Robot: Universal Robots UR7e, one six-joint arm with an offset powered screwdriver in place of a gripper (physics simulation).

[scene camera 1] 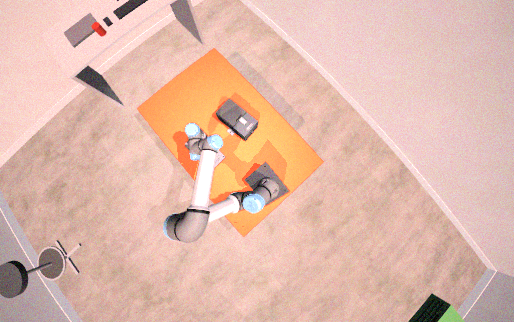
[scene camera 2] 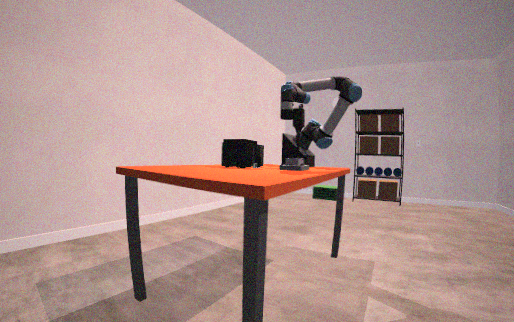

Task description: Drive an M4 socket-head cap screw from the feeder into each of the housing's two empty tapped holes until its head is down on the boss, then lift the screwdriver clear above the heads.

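Observation:
The housing (scene camera 1: 218,159) (scene camera 2: 295,165) is a small grey block on a flat base on the orange table; in scene camera 1 the wrist covers part of it. The feeder (scene camera 1: 232,114) (scene camera 2: 240,153) is a dark box on the table, apart from the housing. My screwdriver (scene camera 2: 298,120) is upright above the housing in scene camera 2; in scene camera 1 it is hidden under the wrist. Its lower end blurs into the dark arm base behind, so the gap to the bosses and any screw on the bit cannot be made out. The holes and screw heads are too small to tell.
The orange table (scene camera 1: 200,75) (scene camera 2: 190,179) carries everything. The arm base stands on a dark plate (scene camera 1: 258,175) near one table end. The elbow (scene camera 1: 187,226) (scene camera 2: 348,89) reaches out past the table edge. A shelf rack (scene camera 2: 355,165) stands by the far wall.

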